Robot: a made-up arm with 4 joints.
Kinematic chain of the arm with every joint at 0, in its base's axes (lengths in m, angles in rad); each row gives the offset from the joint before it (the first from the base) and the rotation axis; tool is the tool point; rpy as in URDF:
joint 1: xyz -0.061 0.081 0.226 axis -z
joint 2: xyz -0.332 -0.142 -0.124 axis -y
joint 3: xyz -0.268 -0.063 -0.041 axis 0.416 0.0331 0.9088
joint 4: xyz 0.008 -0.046 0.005 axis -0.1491 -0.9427 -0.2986
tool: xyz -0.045 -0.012 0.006 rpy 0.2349 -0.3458 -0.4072
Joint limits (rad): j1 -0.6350..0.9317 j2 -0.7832..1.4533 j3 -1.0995..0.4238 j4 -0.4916..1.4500
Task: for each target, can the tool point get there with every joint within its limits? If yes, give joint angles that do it. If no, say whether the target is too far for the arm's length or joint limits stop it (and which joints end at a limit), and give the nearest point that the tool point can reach.
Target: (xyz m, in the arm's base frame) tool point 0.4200 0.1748 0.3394
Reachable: no: joint limits stop it (at a limit: joint 1, joint 2, joint 3, joint 4) | nearest point -0.1380 -0.2791 -0.1670 | short by 0.880 m
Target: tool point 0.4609 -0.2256 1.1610
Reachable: no: too far | nearest point -0.3649 -0.4498 0.3252 | short by 1.196 m
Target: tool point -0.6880 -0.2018 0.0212
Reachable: yes | joints -0.0563 0.2262 -0.4106 -0.3209
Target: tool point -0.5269 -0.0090 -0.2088
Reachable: yes | joints 0.3443 1.1588 -0.4101 0.7748
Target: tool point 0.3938 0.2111 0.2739
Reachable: no: joint limits stop it (at a limit: joint 1, joint 2, joint 3, joint 4) | nearest point -0.1380 -0.2791 -0.1670 | short by 0.847 m
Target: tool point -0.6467 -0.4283 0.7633
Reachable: no: too far | nearest point -0.5170 -0.3155 0.3365 | short by 0.460 m
